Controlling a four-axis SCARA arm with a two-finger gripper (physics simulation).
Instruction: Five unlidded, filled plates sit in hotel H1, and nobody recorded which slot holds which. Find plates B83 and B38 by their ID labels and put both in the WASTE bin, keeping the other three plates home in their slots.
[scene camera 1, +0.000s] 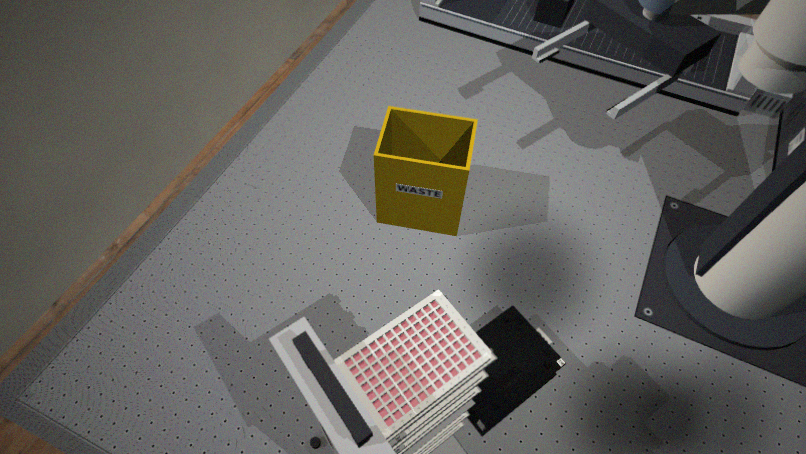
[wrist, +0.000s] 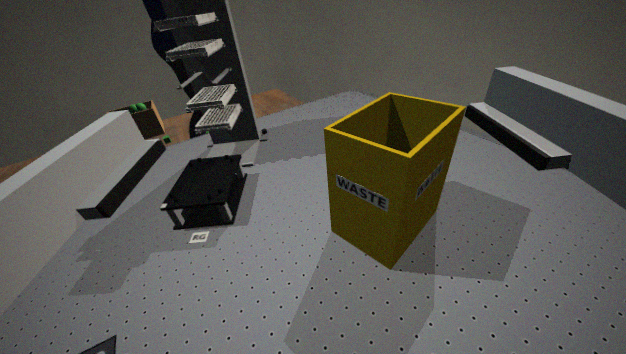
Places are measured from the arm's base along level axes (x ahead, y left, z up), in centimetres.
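Pixels of known places: gripper, fingertip midpoint: (scene camera 1: 572, 82) (wrist: 312, 109); arm's base at its link origin: (scene camera 1: 731, 286).
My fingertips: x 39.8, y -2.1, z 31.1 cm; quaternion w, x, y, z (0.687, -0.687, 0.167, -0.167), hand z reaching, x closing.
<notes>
For each thing: its top centre in the pictures, then the offset to it from my fingertips. "spot": a spot on its surface instead.
- yellow WASTE bin at its top centre: (wrist: 397, 117) (scene camera 1: 427, 136) dz -9.9, dx +19.0, dy +12.0 cm
- top plate at its top centre: (scene camera 1: 413, 358) dz +9.0, dx +2.3, dy +54.2 cm
- upper plate at its top centre: (wrist: 195, 44) dz -1.7, dx +2.3, dy +54.2 cm
- lower plate at its top centre: (wrist: 211, 93) dz -12.3, dx +2.3, dy +54.2 cm
- RG label at a spot on its surface: (wrist: 199, 237) spot: dz -29.8, dx -11.2, dy +28.4 cm
- slatted deck's rim at a spot on its surface: (scene camera 1: 479, 33) spot: dz -28.3, dx +28.2, dy -42.9 cm
The yellow WASTE bin (scene camera 1: 421, 197) (wrist: 361, 165) stands upright; no plate shows in the visible part of its inside. Hotel H1 (scene camera 1: 286, 339) (wrist: 245, 75) holds stacked plates; the top plate (scene camera 1: 417, 360) has pink-filled wells. In the wrist view, an upper plate (wrist: 195, 48) and a lower plate (wrist: 212, 97) show, with bare slot rails (wrist: 222, 75) between them. No plate ID is readable, so B83 and B38 cannot be told apart. My gripper (scene camera 1: 574, 85) (wrist: 312, 109) is open and empty, beyond the bin from the hotel, above the table near the slatted deck.
A black stand (scene camera 1: 518, 366) (wrist: 205, 182) sits beside the hotel, near an RG label (wrist: 199, 237). The slatted deck's rim (scene camera 1: 479, 33) runs along the top right. The arm's base plate (scene camera 1: 651, 293) is at the right. A brown box (wrist: 147, 122) with green items stands beyond the table.
</notes>
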